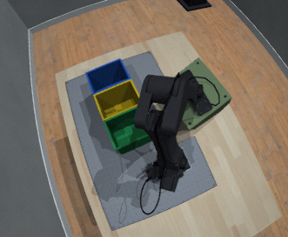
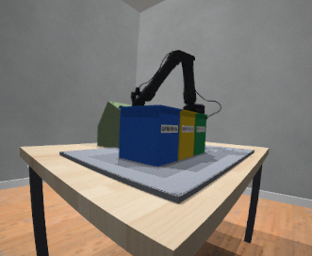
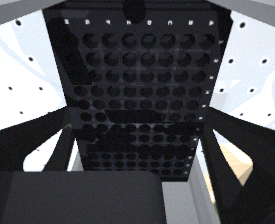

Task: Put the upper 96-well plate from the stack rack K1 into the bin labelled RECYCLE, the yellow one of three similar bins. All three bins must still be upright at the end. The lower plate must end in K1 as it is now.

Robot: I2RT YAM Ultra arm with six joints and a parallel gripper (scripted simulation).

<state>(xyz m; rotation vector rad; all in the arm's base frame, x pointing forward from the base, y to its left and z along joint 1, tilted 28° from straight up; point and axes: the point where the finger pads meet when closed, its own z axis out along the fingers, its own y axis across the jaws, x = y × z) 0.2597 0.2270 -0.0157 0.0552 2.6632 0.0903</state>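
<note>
Now: the yellow recycle bin 330 mm to the right of my hand, 90 mm ahead of it and 50 mm above it. Also, from my hand: black 96-well plate right at my hand; then blue bin 460 mm to the right, 100 mm ahead, 50 mm above; then green bin 200 mm to the right, 90 mm ahead, 50 mm above.
</note>
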